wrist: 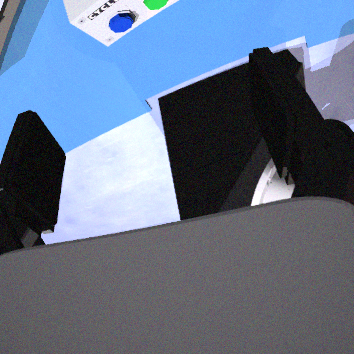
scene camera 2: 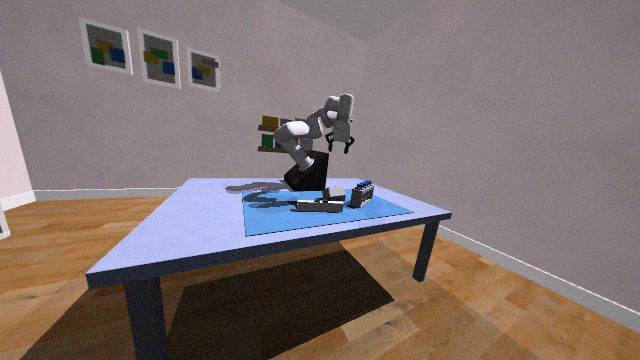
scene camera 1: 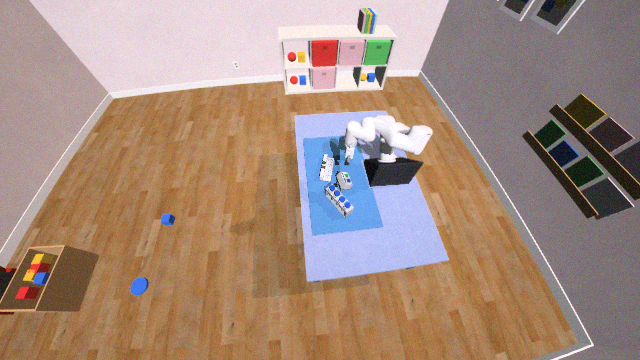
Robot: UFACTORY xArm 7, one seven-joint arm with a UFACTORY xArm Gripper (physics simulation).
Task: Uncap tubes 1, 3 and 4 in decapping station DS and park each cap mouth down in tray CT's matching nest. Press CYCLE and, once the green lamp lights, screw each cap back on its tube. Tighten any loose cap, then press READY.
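Pixels of known places: gripper, fingertip midpoint: [wrist: 143, 103] [scene camera 2: 337, 152] [scene camera 1: 346, 158]; arm's base at its link origin: [wrist: 269, 190] [scene camera 2: 306, 165] [scene camera 1: 386, 160].
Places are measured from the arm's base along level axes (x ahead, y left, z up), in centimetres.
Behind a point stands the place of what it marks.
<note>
Decapping station DS [scene camera 1: 345, 212] {x 39.2, y 27.6, z -7.1 cm} [scene camera 2: 362, 197] {x 43.6, y 12.7, z -11.2 cm}, a pale block, stands on the blue mat with a row of blue caps [scene camera 1: 342, 199] [scene camera 2: 364, 184] on top. The white tray [scene camera 1: 326, 173] {x 41.4, y -9.0, z -14.3 cm} [scene camera 2: 320, 206] {x 43.1, y -15.5, z -13.1 cm} lies near it, with small dark and coloured parts at one end, too small to tell. Between them is the control box [scene camera 1: 344, 183] {x 32.9, y 6.3, z -7.9 cm} [scene camera 2: 334, 193] {x 34.6, y -0.6, z -10.5 cm} [wrist: 82, 14] {x 32.5, y 6.0, z -7.4 cm}. The wrist view shows its blue CYCLE button [wrist: 121, 23] {x 28.7, y 4.0, z -8.6 cm} and a green round part [wrist: 155, 3] {x 28.4, y -0.2, z -8.8 cm}; whether that is lit I cannot tell. My gripper [scene camera 2: 338, 150] {x 32.0, y 0.5, z 12.1 cm} [wrist: 143, 103] {x 32.0, y 0.5, z 12.1 cm} is open and empty, high above the table.
The blue mat [scene camera 1: 350, 224] {x 36.5, y 33.4, z -15.6 cm} [scene camera 2: 270, 223] {x 46.1, y -40.3, z -15.6 cm} [wrist: 95, 105] {x 18.2, y 17.2, z -15.6 cm} lies on the pale table [scene camera 1: 380, 250] {x 23.5, y 54.6, z -15.9 cm} [scene camera 2: 165, 230] {x 37.7, y -71.3, z -15.9 cm} [wrist: 115, 185] {x -0.2, y 28.6, z -15.9 cm}. The black base block [scene camera 1: 392, 173] {x 0.5, y 11.1, z 0.0 cm} [scene camera 2: 317, 172] {x 11.8, y 1.8, z -2.9 cm} [wrist: 205, 130] {x 12.0, y 3.5, z -5.1 cm} stands beside the mat, under the arm. In the wrist view it lies beyond the fingers.
</note>
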